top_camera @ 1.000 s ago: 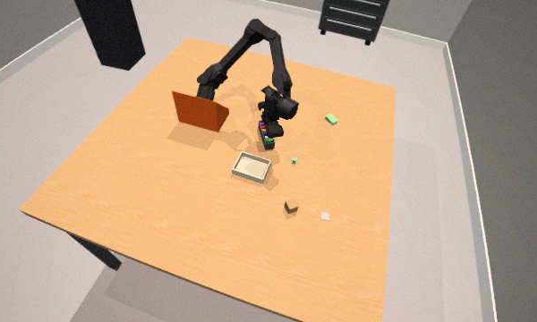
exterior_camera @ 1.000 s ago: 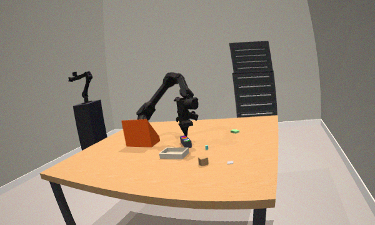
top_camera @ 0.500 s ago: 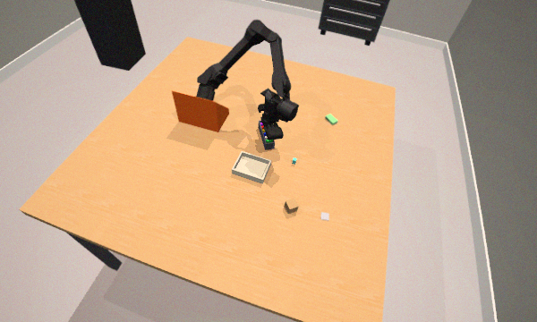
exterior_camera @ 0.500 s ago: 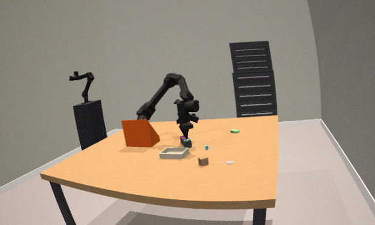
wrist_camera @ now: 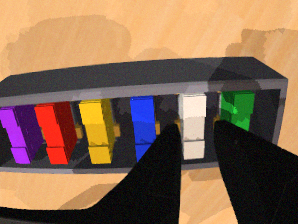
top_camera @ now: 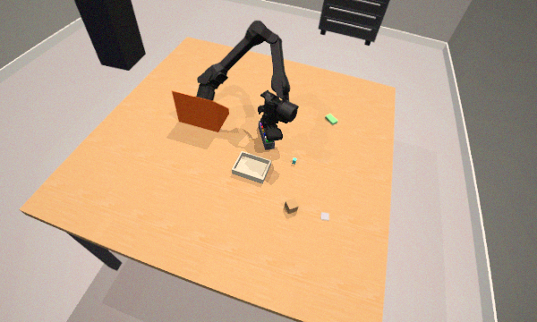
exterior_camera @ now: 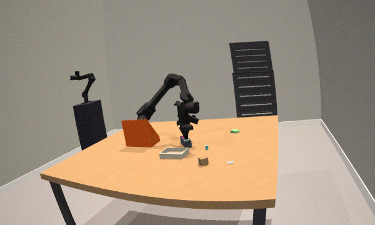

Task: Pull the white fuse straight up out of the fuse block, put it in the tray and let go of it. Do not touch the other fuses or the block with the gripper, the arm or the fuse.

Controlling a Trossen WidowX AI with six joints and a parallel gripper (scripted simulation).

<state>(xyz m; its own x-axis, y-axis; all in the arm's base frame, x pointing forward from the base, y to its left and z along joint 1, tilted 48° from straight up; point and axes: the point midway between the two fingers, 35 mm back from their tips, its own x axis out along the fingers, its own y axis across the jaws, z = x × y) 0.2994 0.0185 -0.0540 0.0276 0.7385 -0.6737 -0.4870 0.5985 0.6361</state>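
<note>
My gripper tip is now 2 cm above the white fuse. Round my gripper tip: teal piece (14 cm ahead, 7 cm to the right, 3 cm below); green fuse (1 cm ahead, 2 cm to the right, 2 cm below); blue fuse (1 cm behind, 2 cm to the left, 2 cm below).
</note>
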